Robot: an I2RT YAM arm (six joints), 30 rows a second.
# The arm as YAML. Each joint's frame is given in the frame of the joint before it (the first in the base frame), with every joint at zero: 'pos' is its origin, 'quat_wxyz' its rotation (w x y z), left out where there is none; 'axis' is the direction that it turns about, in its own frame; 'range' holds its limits. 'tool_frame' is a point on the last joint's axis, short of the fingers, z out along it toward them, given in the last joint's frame.
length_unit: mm
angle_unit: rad
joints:
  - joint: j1
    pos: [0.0, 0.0, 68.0]
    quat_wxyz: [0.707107, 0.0, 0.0, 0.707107]
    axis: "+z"
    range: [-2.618, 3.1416]
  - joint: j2
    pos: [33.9, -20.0, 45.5]
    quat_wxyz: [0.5, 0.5, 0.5, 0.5]
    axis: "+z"
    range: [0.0, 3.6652]
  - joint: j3
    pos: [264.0, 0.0, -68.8]
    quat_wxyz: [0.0, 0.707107, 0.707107, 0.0]
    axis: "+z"
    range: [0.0, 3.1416]
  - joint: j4
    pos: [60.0, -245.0, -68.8]
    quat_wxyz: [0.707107, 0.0, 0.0, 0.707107]
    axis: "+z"
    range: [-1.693, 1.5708]
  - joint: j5
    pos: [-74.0, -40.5, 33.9]
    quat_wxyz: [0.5, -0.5, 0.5, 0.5]
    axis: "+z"
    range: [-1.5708, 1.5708]
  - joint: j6
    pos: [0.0, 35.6, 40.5]
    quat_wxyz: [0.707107, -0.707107, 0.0, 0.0]
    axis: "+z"
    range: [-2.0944, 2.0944]
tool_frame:
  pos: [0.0, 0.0, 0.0]
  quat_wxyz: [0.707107, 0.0, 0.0, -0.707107]
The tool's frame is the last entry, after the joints.
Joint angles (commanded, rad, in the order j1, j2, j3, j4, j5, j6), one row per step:
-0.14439, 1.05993, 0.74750, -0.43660, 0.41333, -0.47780
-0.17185, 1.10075, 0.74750, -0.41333, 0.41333, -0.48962
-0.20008, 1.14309, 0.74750, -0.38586, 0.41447, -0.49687
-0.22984, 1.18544, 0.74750, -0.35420, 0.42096, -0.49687
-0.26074, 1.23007, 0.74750, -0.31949, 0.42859, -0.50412
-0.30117, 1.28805, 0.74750, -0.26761, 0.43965, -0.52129
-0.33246, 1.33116, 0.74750, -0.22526, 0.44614, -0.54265
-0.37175, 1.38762, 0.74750, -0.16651, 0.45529, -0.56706
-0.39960, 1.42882, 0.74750, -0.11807, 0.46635, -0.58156
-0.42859, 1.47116, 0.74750, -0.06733, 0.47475, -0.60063
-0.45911, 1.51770, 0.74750, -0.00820, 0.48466, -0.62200
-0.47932, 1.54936, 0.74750, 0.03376, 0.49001, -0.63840
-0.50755, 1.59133, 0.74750, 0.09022, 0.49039, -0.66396
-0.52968, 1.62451, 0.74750, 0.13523, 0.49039, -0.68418
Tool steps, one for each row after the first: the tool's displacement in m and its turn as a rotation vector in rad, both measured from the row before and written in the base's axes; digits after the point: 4 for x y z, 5 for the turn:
0.0058, -0.0072, -0.0065, -0.00425, 0.02326, -0.02002
0.0058, -0.0078, -0.0069, -0.00216, 0.01850, -0.02440
0.0054, -0.0087, -0.0068, -0.00221, 0.01142, -0.03434
0.0051, -0.0094, -0.0075, -0.00664, 0.01497, -0.03151
0.0061, -0.0129, -0.0097, -0.01434, 0.01800, -0.03686
0.0040, -0.0102, -0.0074, -0.01404, 0.01504, -0.02181
0.0045, -0.0134, -0.0099, -0.01758, 0.01535, -0.02973
0.0029, -0.0100, -0.0071, -0.01603, 0.00565, -0.02619
0.0024, -0.0105, -0.0075, -0.01629, 0.00743, -0.02273
0.0022, -0.0114, -0.0083, -0.01961, 0.00630, -0.02414
0.0012, -0.0076, -0.0057, -0.01377, 0.00404, -0.01392
0.0010, -0.0104, -0.0077, -0.01578, 0.00570, -0.01296
0.0004, -0.0082, -0.0062, -0.01250, 0.00448, -0.01000

